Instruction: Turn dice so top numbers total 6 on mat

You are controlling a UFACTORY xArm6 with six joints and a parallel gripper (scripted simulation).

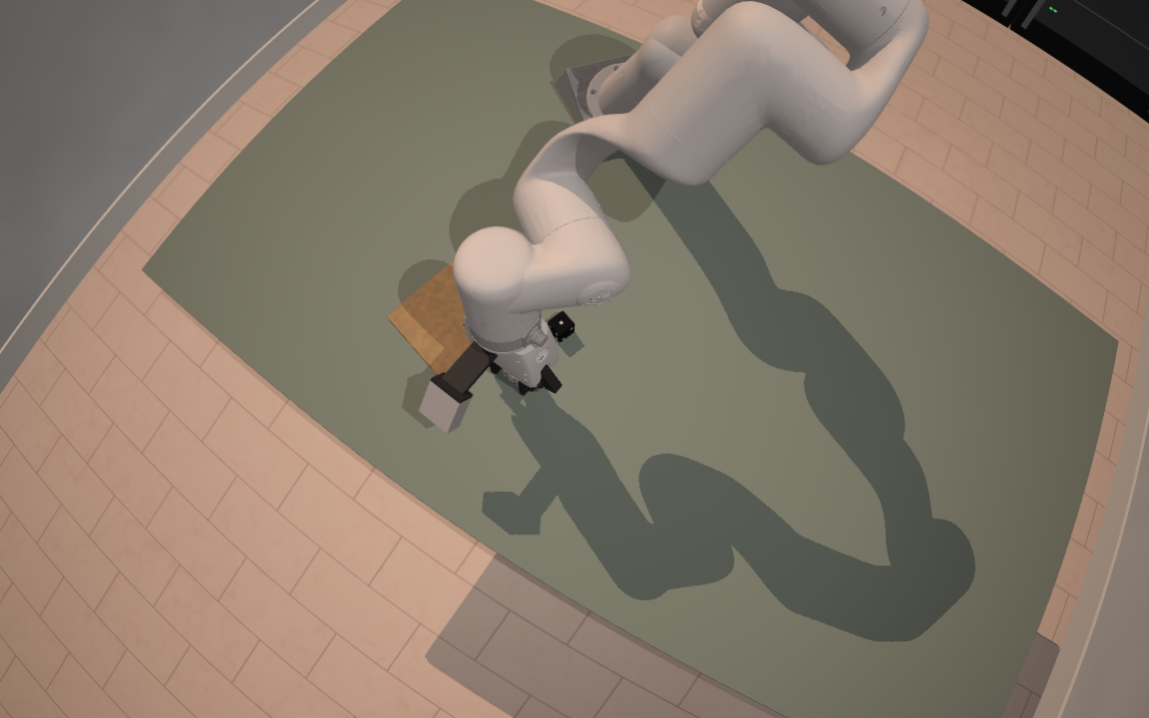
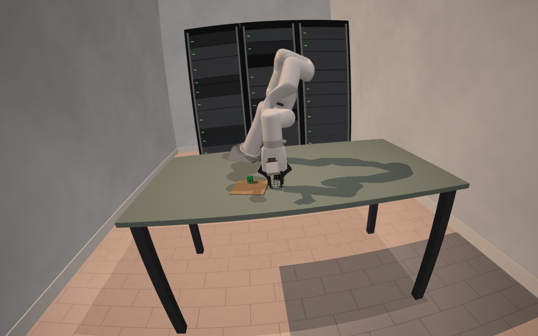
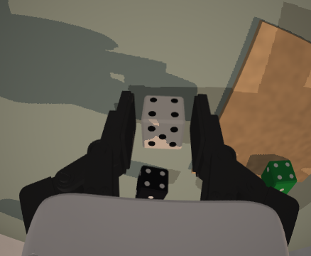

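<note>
My gripper is now 1 cm above the white die. Round my hand: black die 8 cm behind, 1 cm below; brown mat 11 cm to the right, 2 cm below, 1 cm behind; green die 11 cm to the right, 6 cm behind, 1 cm below.
</note>
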